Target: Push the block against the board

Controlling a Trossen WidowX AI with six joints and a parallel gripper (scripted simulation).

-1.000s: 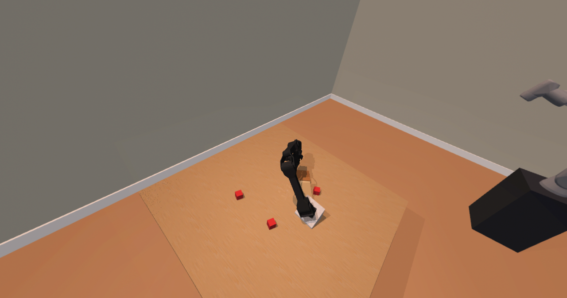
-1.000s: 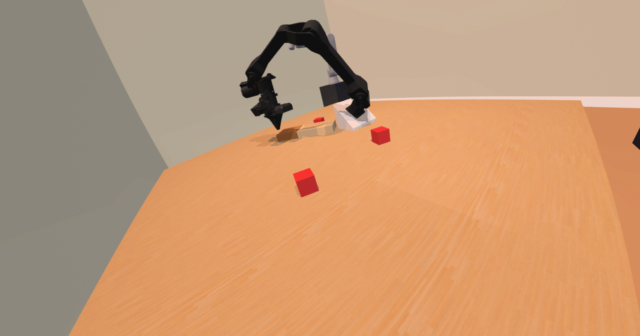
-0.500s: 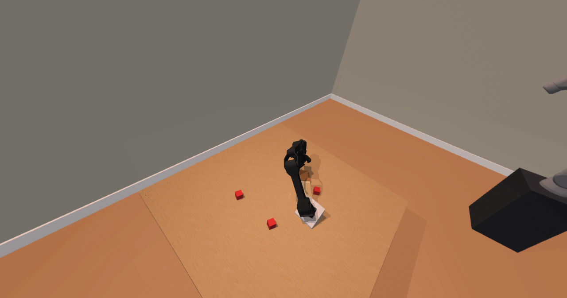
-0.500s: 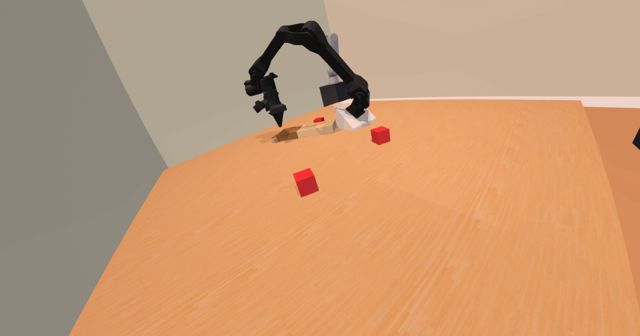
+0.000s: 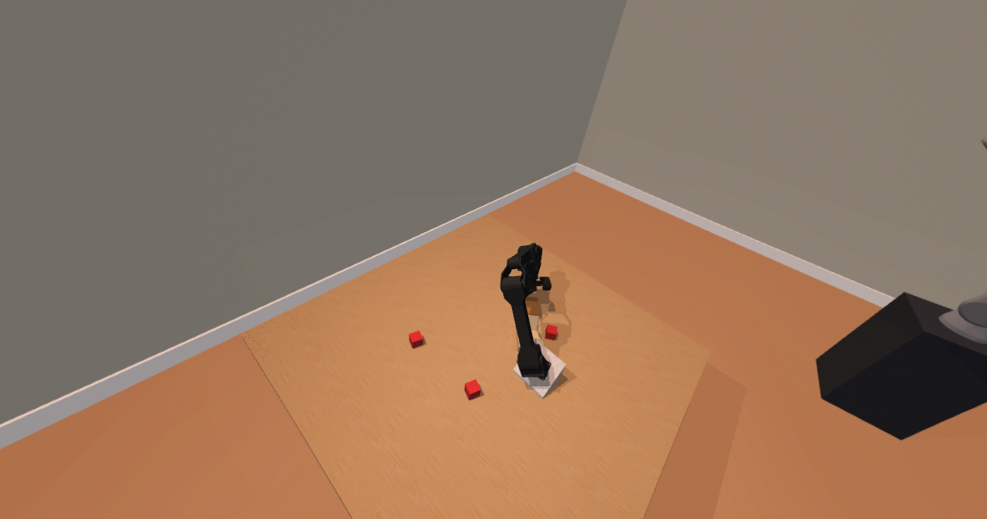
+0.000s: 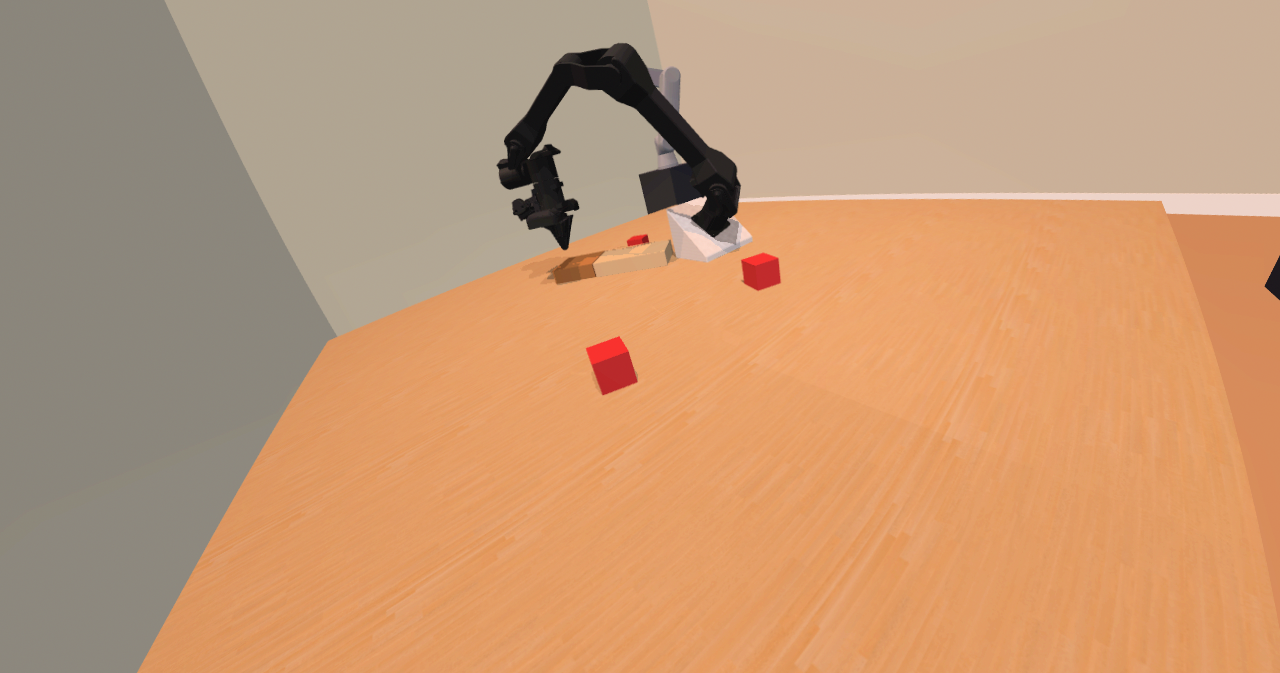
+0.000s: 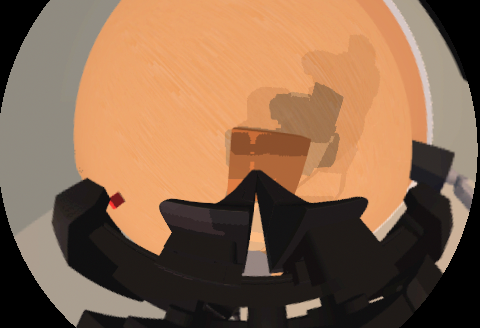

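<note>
Right now the square block is 20 mm behind my gripper tip and 50 mm below it. The rest, counted from my gripper tip: board (100 mm behind, 110 mm to the left, 50 mm below).
</note>
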